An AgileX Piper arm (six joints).
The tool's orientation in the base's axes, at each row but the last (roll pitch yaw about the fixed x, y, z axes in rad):
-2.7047, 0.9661, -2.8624
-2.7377, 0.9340, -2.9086
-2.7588, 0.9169, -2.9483
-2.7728, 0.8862, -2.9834
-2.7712, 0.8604, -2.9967
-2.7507, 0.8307, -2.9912
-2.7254, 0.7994, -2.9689
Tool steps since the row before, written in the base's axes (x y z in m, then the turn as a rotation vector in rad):
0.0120, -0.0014, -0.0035, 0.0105, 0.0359, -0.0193
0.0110, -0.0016, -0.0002, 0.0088, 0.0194, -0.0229
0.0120, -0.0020, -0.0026, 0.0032, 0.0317, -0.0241
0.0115, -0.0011, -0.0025, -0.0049, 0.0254, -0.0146
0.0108, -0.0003, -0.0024, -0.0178, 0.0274, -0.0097
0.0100, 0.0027, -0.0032, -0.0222, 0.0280, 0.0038
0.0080, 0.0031, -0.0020, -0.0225, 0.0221, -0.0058
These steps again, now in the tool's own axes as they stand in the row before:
-0.0035, 0.0005, 0.0121, 0.0045, 0.0402, 0.0115
-0.0060, -0.0005, 0.0094, 0.0107, 0.0250, 0.0155
-0.0049, 0.0000, 0.0114, 0.0135, 0.0365, 0.0090
-0.0051, 0.0010, 0.0106, 0.0118, 0.0272, -0.0013
-0.0051, 0.0018, 0.0097, 0.0163, 0.0262, -0.0145
-0.0046, 0.0048, 0.0086, 0.0092, 0.0227, -0.0263
-0.0044, 0.0045, 0.0061, 0.0170, 0.0198, -0.0187

